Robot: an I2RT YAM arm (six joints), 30 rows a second.
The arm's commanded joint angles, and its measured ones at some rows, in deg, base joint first. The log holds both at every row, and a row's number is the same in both.
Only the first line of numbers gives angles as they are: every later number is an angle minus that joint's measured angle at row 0.
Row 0, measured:
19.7 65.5 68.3 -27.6 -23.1 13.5
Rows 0 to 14, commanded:
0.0 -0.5 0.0 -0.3 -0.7 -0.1
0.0 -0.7 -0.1 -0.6 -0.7 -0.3
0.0 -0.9 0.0 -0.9 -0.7 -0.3
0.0 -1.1 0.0 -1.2 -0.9 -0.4
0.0 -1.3 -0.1 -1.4 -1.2 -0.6
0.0 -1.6 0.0 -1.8 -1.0 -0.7
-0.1 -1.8 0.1 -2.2 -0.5 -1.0
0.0 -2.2 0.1 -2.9 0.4 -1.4
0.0 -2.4 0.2 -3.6 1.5 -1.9
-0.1 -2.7 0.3 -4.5 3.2 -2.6
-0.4 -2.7 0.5 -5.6 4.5 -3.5
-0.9 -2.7 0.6 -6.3 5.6 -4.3
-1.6 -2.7 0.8 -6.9 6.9 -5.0
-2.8 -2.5 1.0 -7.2 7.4 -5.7
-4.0 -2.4 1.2 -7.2 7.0 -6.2
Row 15, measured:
-2.5 -2.5 0.5 -5.6 3.9 -3.5
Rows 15 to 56, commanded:
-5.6 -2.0 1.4 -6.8 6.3 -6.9
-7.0 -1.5 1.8 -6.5 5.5 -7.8
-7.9 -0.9 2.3 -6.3 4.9 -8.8
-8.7 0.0 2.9 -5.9 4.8 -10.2
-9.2 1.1 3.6 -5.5 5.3 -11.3
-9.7 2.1 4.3 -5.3 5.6 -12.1
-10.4 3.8 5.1 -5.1 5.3 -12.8
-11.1 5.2 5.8 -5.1 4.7 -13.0
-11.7 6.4 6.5 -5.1 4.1 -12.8
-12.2 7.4 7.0 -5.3 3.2 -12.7
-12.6 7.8 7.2 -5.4 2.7 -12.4
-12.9 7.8 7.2 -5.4 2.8 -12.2
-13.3 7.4 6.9 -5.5 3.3 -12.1
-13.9 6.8 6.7 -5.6 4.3 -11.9
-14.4 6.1 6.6 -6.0 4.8 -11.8
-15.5 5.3 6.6 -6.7 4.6 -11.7
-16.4 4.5 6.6 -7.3 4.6 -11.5
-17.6 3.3 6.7 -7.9 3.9 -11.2
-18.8 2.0 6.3 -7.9 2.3 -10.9
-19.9 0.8 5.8 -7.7 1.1 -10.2
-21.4 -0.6 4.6 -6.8 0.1 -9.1
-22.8 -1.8 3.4 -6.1 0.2 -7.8
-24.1 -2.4 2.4 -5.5 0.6 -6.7
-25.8 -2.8 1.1 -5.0 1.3 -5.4
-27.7 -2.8 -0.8 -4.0 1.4 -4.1
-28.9 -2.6 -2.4 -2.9 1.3 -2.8
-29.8 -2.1 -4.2 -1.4 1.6 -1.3
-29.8 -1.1 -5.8 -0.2 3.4 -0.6
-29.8 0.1 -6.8 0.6 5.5 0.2
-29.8 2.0 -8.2 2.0 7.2 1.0
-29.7 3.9 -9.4 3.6 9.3 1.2
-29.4 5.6 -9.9 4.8 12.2 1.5
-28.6 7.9 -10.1 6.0 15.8 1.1
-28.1 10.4 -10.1 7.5 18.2 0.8
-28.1 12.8 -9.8 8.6 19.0 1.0
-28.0 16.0 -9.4 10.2 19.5 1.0
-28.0 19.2 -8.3 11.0 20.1 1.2
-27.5 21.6 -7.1 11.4 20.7 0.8
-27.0 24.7 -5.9 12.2 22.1 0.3
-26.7 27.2 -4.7 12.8 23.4 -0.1
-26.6 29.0 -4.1 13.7 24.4 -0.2
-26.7 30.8 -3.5 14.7 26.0 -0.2
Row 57, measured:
-26.9 27.9 -4.9 10.1 20.5 0.0
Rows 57 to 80, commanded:
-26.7 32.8 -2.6 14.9 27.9 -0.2
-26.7 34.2 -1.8 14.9 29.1 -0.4
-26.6 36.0 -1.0 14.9 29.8 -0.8
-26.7 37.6 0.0 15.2 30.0 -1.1
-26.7 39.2 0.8 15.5 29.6 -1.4
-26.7 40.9 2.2 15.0 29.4 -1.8
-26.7 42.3 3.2 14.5 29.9 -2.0
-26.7 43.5 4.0 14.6 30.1 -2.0
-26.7 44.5 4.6 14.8 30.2 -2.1
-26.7 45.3 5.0 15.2 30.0 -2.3
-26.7 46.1 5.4 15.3 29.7 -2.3
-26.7 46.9 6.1 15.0 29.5 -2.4
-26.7 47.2 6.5 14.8 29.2 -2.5
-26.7 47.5 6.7 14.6 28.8 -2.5
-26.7 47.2 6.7 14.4 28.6 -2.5
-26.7 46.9 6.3 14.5 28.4 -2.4
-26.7 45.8 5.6 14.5 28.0 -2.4
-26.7 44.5 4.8 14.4 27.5 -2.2
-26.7 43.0 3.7 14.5 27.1 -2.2
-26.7 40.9 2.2 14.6 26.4 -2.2
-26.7 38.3 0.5 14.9 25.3 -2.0
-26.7 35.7 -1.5 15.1 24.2 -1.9
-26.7 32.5 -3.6 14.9 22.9 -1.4
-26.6 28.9 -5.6 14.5 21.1 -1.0
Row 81, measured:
-26.8 34.7 -2.3 14.6 25.2 -2.1
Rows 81 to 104, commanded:
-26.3 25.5 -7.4 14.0 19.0 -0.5
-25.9 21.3 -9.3 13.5 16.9 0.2
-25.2 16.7 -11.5 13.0 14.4 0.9
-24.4 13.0 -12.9 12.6 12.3 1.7
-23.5 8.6 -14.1 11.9 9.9 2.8
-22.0 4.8 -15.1 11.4 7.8 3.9
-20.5 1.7 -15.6 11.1 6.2 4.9
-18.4 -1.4 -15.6 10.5 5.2 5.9
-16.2 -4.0 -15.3 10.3 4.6 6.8
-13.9 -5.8 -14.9 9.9 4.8 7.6
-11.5 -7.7 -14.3 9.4 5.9 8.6
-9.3 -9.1 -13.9 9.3 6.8 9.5
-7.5 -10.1 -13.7 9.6 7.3 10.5
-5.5 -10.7 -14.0 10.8 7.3 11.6
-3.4 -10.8 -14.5 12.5 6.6 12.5
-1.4 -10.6 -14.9 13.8 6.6 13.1
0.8 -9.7 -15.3 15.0 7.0 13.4
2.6 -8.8 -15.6 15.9 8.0 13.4
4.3 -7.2 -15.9 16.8 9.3 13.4
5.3 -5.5 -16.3 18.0 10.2 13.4
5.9 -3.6 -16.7 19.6 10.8 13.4
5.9 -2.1 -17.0 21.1 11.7 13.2
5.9 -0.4 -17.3 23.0 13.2 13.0
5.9 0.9 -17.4 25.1 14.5 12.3
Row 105, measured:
5.5 -1.3 -17.2 17.7 10.0 12.1
